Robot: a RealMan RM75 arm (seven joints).
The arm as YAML. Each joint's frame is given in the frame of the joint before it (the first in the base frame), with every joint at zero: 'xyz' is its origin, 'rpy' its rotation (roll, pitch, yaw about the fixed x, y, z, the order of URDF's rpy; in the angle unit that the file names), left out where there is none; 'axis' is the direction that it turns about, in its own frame. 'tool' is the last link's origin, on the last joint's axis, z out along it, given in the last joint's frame.
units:
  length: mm
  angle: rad
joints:
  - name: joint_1
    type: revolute
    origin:
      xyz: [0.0, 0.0, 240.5]
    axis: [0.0, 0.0, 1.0]
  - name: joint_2
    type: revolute
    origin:
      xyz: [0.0, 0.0, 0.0]
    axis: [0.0, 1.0, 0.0]
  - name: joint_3
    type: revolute
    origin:
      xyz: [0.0, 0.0, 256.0]
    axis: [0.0, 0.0, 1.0]
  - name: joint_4
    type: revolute
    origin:
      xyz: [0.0, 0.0, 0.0]
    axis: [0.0, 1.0, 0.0]
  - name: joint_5
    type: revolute
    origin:
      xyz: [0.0, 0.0, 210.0]
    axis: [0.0, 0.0, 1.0]
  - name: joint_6
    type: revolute
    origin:
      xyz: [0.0, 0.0, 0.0]
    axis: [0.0, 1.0, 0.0]
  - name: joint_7
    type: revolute
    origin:
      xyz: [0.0, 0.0, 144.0]
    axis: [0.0, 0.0, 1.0]
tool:
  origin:
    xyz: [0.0, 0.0, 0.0]
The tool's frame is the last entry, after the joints.
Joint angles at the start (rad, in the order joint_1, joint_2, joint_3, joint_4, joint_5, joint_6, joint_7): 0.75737, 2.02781, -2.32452, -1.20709, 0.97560, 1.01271, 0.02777
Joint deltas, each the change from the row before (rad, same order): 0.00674, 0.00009, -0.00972, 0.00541, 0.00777, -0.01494, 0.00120; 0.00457, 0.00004, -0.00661, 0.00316, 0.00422, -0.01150, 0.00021; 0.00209, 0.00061, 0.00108, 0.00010, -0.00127, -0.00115, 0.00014; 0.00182, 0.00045, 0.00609, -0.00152, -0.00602, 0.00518, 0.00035; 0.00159, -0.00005, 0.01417, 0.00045, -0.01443, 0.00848, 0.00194; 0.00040, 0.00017, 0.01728, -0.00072, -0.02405, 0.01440, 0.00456; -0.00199, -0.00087, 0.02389, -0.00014, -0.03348, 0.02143, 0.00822; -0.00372, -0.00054, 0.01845, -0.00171, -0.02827, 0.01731, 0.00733; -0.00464, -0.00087, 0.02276, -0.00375, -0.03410, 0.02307, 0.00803
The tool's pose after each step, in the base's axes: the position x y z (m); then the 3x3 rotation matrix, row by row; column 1 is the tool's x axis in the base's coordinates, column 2 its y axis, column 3 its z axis. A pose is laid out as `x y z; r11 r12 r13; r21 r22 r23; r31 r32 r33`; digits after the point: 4 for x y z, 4 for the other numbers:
0.1226 0.2657 -0.1629; 0.7225 -0.6029 0.3385; -0.6386 -0.7695 -0.0075; 0.2650 -0.2108 -0.9409
0.1217 0.2658 -0.1641; 0.7266 -0.6005 0.3340; -0.6357 -0.7719 -0.0047; 0.2606 -0.2089 -0.9426
0.1208 0.2664 -0.1642; 0.7286 -0.5987 0.3328; -0.6343 -0.7731 -0.0024; 0.2587 -0.2093 -0.9430
0.1199 0.2677 -0.1634; 0.7301 -0.5959 0.3346; -0.6327 -0.7744 0.0015; 0.2582 -0.2128 -0.9424
0.1196 0.2715 -0.1613; 0.7299 -0.5931 0.3399; -0.6342 -0.7731 0.0130; 0.2550 -0.2250 -0.9404
0.1202 0.2760 -0.1584; 0.7287 -0.5877 0.3515; -0.6357 -0.7714 0.0281; 0.2546 -0.2440 -0.9358
0.1226 0.2822 -0.1539; 0.7225 -0.5838 0.3705; -0.6426 -0.7647 0.0481; 0.2552 -0.2728 -0.9276
0.1249 0.2866 -0.1501; 0.7167 -0.5809 0.3860; -0.6489 -0.7582 0.0639; 0.2555 -0.2962 -0.9203
0.1276 0.2918 -0.1452; 0.7094 -0.5766 0.4053; -0.6564 -0.7500 0.0819; 0.2567 -0.3241 -0.9105

